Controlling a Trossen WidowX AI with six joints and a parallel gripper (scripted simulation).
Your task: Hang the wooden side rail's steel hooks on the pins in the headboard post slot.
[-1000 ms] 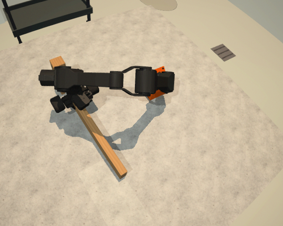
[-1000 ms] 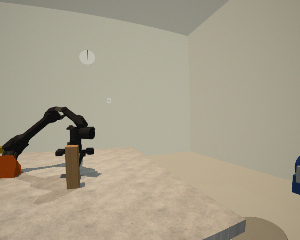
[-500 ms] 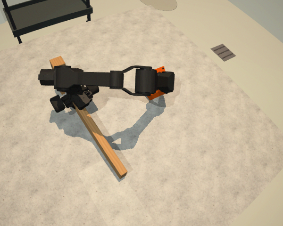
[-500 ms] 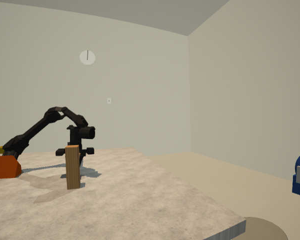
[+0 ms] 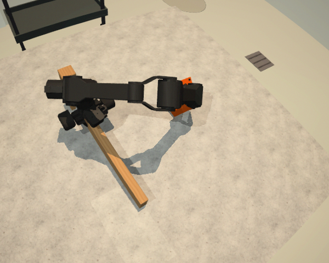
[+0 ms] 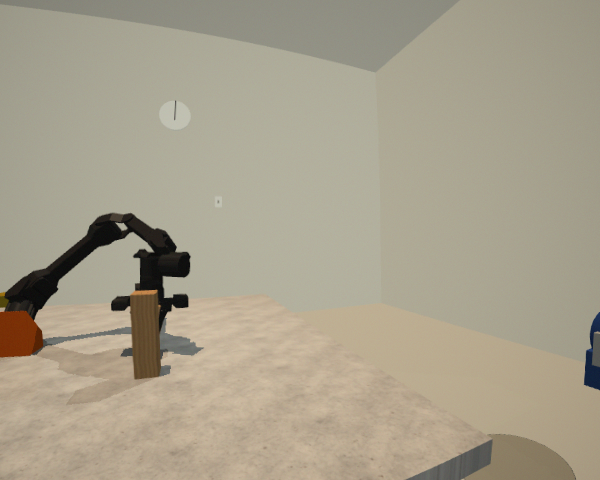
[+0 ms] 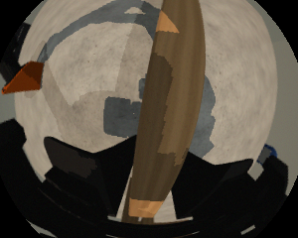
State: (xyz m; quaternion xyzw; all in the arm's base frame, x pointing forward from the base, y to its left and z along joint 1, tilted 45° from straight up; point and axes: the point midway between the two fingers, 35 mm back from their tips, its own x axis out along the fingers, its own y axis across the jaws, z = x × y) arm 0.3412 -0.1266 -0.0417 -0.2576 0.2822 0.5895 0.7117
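Right now my gripper tip is 10 mm past the wooden headboard post, 140 mm to the left of it and 50 mm below it.
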